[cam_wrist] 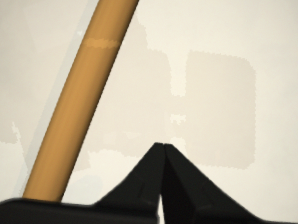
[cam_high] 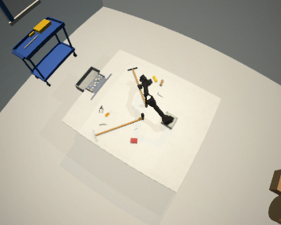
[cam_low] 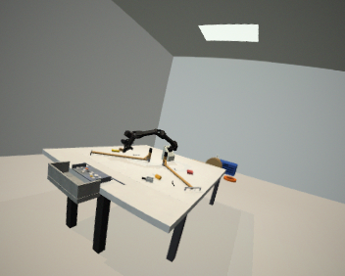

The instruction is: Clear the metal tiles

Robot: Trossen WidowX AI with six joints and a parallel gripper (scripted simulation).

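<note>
The long scraper lies 4 cm ahead of my gripper tip, 3 cm to the left of it and 2 cm above it. The rest, counted from my gripper tip: red block (27 cm behind, 65 cm to the left, 3 cm below); yellow piece (7 cm behind, 18 cm to the right, 3 cm below); long wooden-handled tool (5 cm behind, 60 cm to the left, 2 cm above).
</note>
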